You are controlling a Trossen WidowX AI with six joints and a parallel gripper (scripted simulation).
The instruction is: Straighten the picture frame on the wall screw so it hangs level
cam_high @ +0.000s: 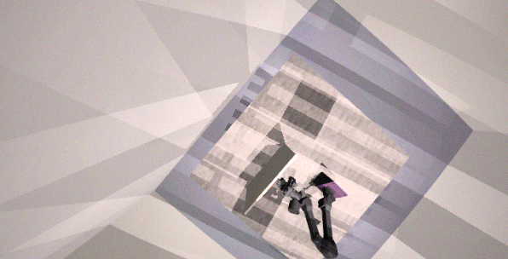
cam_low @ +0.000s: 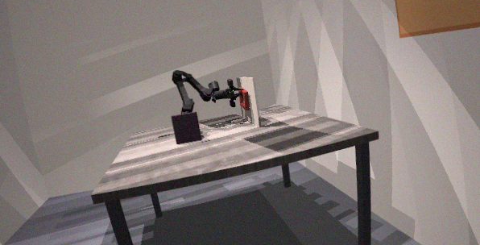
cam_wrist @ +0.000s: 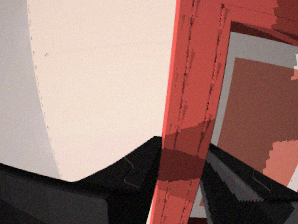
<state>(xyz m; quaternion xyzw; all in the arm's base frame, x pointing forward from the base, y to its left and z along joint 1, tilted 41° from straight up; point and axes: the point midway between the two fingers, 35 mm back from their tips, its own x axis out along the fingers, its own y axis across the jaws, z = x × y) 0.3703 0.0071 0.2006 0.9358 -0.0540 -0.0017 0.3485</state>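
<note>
My gripper tip is 1 cm to the right of the red picture frame and 5 cm above it. Also, from my gripper tip: wall panel 2 cm ahead, 2 cm to the left, 7 cm below.
</note>
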